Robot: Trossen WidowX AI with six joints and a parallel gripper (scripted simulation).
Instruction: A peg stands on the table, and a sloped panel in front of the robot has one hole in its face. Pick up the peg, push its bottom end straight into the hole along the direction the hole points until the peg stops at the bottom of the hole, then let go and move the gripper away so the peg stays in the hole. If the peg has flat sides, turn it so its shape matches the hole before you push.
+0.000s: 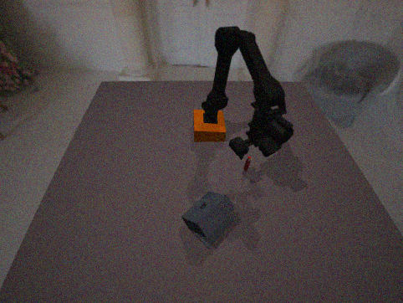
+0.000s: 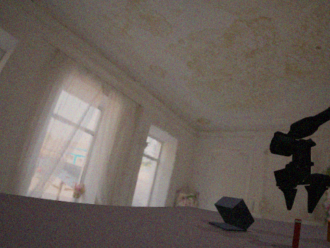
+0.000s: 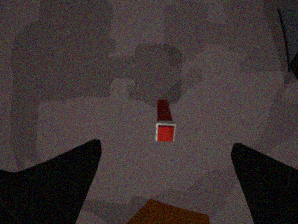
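My gripper tip is now 4 cm above the peg. Round my gripper tip: panel: 21 cm ahead, 17 cm to the right, 4 cm below.
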